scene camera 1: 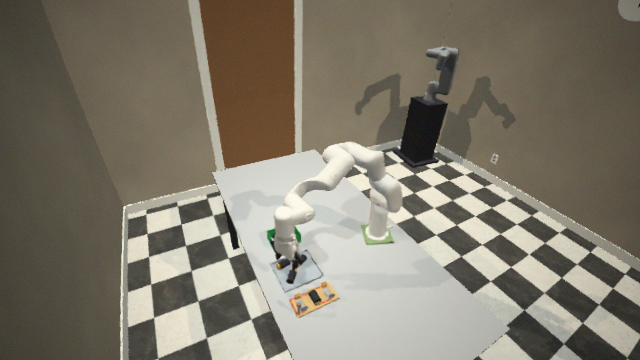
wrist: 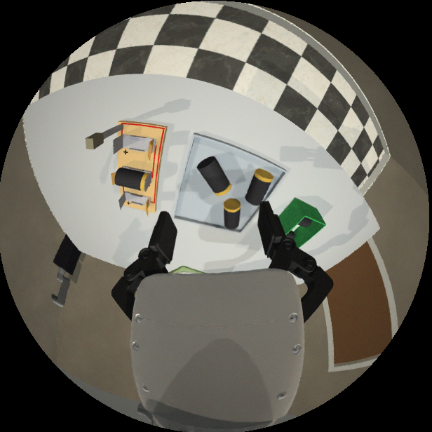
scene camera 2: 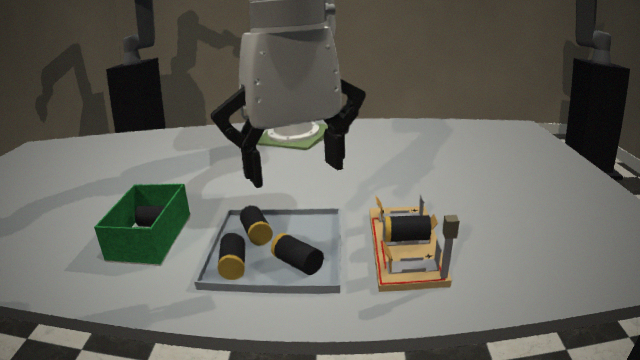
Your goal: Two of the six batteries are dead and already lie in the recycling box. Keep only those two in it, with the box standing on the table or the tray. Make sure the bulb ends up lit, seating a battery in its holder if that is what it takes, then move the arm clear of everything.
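Frame: origin at the arm's base, x right, y ahead, z up, level; centimetres.
Seen in the pictures: gripper, between the fingertips: point(scene camera 1: 287, 262) point(scene camera 2: 295, 174); arm's base, origin of its link: point(scene camera 1: 376, 232) point(scene camera 2: 293, 132).
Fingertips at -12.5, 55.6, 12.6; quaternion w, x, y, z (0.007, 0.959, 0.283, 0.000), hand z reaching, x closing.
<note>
Offsets run from my fingertips to a thing's top centre, as dx, dy, dz. "*": to the spot under its first point. Level surfaces: height alone.
The green box @[+26.1, -6.1, -7.9] point(scene camera 2: 134, 245) point(wrist: 302, 212) stands on the table, left of the tray in scene camera 2. A black battery @[+26.5, -9.7, -10.1] point(scene camera 2: 149, 215) shows inside; the rest of its inside is hidden. Three black batteries with gold ends, one at the back @[* +7.5, -6.3, -10.3] point(scene camera 2: 256, 225) point(wrist: 232, 215), one front left point(scene camera 2: 231, 256) point(wrist: 258, 189) and one at the right point(scene camera 2: 298, 254) point(wrist: 214, 176), lie apart on the tray @[+5.1, -6.1, -12.7] point(scene camera 2: 270, 288) point(wrist: 192, 200). The orange holder point(scene camera 2: 400, 252) point(wrist: 131, 159) has a battery @[-12.8, -8.0, -9.3] point(scene camera 2: 409, 228) point(wrist: 130, 178) in its middle slot; its outer slots are empty. The bulb @[-17.4, +0.7, -4.7] point(scene camera 2: 451, 226) point(wrist: 94, 141) looks dull. My gripper point(scene camera 2: 296, 176) point(wrist: 214, 216) is open and empty, above and behind the tray.
The bulb's post @[-17.4, +0.7, -6.9] point(scene camera 2: 447, 257) rises at the holder's front right corner in scene camera 2. Upright metal clips stand at the holder's slots. The arm's green base plate point(scene camera 1: 371, 241) is on the table @[dz -13.9] point(scene camera 1: 390, 300). Another arm point(scene camera 1: 447, 70) stands on a black pedestal point(scene camera 1: 424, 130) beyond the table.
</note>
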